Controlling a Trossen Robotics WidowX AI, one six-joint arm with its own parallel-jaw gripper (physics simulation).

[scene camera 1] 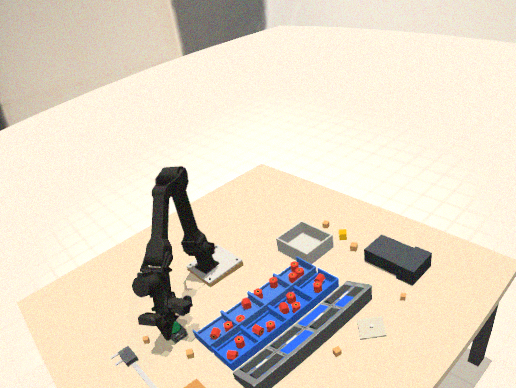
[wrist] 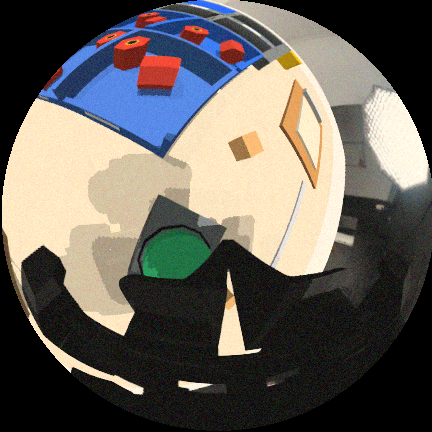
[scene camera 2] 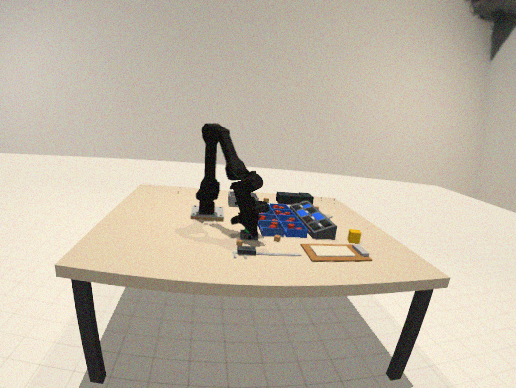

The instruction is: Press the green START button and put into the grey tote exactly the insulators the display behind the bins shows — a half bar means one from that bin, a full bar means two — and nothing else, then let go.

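Observation:
My gripper is shut and empty, fingertips down at the green START button. The fingers cover part of the button in the wrist view; whether they touch it, I cannot tell. Red insulators lie in the two rows of blue bins. The display behind them shows blue bars; one blue bar near its far right end looks shorter. The grey tote looks empty in scene camera 1 and is partly hidden by the arm in scene camera 2.
A black box stands beyond the tote. Small wooden cubes, a dark plug with a cable and an orange-framed board lie near the button side. A yellow block stands near the board.

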